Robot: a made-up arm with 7 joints.
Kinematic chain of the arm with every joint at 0, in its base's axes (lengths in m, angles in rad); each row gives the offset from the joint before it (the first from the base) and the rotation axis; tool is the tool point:
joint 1: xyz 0 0 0.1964 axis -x
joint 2: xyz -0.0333 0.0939 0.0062 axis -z
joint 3: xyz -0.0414 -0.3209 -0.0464 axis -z
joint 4: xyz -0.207 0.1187 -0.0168 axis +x
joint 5: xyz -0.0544 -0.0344 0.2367 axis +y
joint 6: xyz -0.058 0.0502 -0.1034 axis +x
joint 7: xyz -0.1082 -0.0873 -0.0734 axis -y
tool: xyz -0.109 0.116 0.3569
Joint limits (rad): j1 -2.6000..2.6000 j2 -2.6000..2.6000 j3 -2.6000..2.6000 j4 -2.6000..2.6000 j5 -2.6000..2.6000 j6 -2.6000..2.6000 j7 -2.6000..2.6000
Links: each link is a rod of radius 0.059 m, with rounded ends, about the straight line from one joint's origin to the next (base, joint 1, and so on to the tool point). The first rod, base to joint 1, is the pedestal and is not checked.
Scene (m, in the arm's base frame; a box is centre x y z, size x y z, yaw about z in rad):
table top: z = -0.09
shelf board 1: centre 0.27 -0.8 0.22 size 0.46 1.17 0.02 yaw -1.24
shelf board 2: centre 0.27 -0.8 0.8 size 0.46 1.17 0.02 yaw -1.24
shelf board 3: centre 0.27 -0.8 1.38 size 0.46 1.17 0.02 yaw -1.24
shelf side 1: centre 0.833 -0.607 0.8 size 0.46 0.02 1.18 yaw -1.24
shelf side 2: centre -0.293 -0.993 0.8 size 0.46 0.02 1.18 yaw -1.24
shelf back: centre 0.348 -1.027 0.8 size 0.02 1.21 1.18 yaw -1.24
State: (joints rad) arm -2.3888 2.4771 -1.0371 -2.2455 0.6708 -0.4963 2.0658
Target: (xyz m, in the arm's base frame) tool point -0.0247 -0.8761 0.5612
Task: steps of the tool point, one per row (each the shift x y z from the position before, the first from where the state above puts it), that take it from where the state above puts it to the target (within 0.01 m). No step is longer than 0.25 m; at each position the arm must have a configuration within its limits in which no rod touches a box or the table.
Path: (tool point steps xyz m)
1: -0.0764 0.2049 0.0371
2: -0.0676 0.2142 -0.0371
3: -0.0925 -0.0008 0.1353
4: -0.0414 -0.0024 0.0610
5: 0.0075 -0.0302 -0.0221
6: 0.0332 -0.0523 -0.1097
7: 0.0326 -0.0376 -0.1852
8: 0.0177 0.0205 -0.2237
9: -0.0019 0.0986 -0.2086
10: 0.0499 -0.1558 0.0213
11: 0.0487 -0.1423 -0.0015
12: 0.0456 -0.1218 -0.0198

